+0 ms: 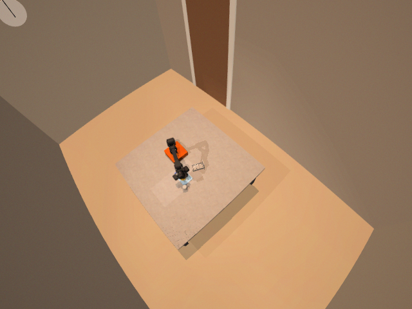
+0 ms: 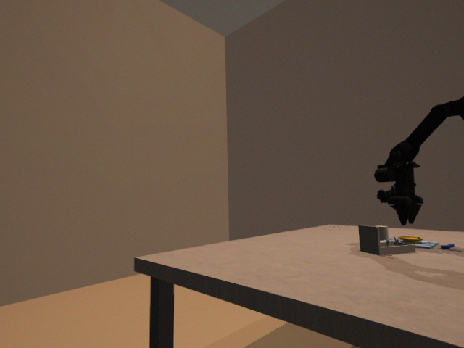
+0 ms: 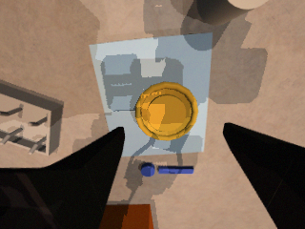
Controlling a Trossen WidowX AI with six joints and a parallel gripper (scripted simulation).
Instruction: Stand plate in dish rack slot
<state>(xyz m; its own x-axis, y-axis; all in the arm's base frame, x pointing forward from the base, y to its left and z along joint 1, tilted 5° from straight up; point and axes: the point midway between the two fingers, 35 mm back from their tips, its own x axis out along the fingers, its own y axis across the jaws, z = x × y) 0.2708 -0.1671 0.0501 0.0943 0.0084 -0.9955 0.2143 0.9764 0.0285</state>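
Right now my gripper tip is 1 cm past the plate and 5 cm above it. Round my gripper tip: blue spoon (10 cm behind, 3 cm to the left, 6 cm below); beige cup (9 cm ahead, 7 cm to the right, 4 cm below); light blue mat (1 cm to the left, 6 cm below).
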